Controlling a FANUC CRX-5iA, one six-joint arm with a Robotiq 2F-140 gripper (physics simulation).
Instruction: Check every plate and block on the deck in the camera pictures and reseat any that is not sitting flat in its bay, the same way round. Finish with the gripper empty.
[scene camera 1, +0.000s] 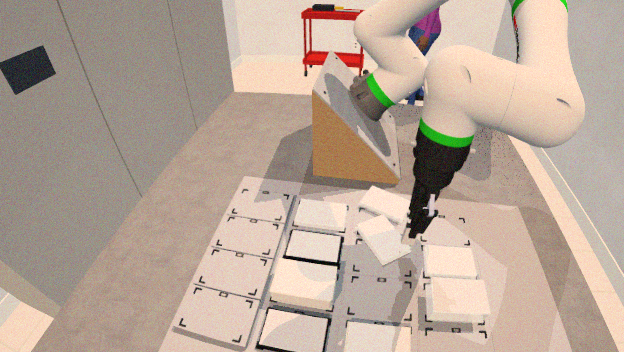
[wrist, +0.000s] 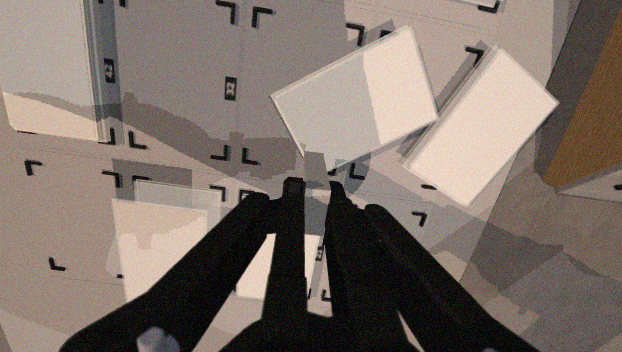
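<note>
My gripper is shut and empty, pointing down beside two skewed white pieces. One white plate lies turned across its bay marks, its near edge by the fingertips in the wrist view. A thicker white block lies turned behind it, and their edges meet or nearly meet. In the right column stand a white plate and a thick block, whose front overhangs a shadow; whether it is flat is unclear. At the front, another white plate is partly cut off.
The second column holds a white plate, a black-rimmed plate, a thick block and another black-rimmed plate. A wooden wedge stands behind the deck. A red cart is farther back.
</note>
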